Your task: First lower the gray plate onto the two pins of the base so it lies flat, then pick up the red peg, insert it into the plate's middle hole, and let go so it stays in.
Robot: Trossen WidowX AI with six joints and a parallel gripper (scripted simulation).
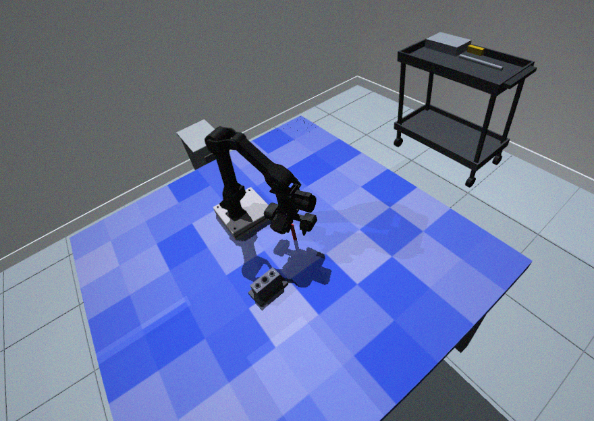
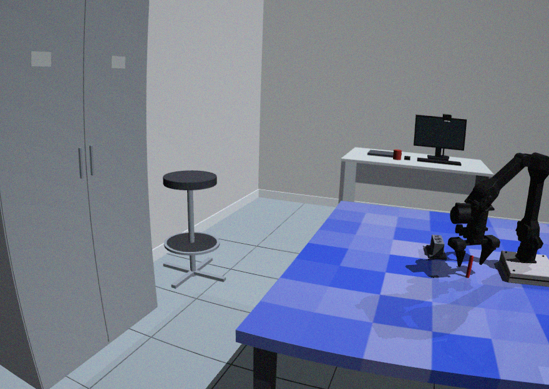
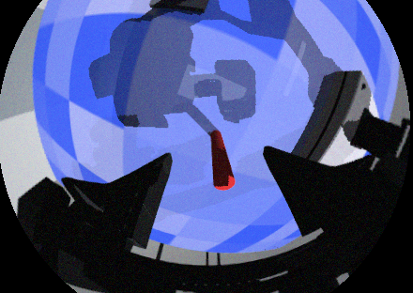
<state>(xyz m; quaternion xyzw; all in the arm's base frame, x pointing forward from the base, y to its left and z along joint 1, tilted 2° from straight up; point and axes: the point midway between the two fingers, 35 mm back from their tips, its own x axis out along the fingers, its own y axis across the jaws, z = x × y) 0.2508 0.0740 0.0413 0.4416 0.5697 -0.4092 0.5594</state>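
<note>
Now: the gray plate 7 cm ahead of my gripper tip and 21 cm to the right of it. Also, from my gripper tip: gray base 7 cm ahead, 21 cm to the right, 4 cm below; red peg right at my gripper tip.
</note>
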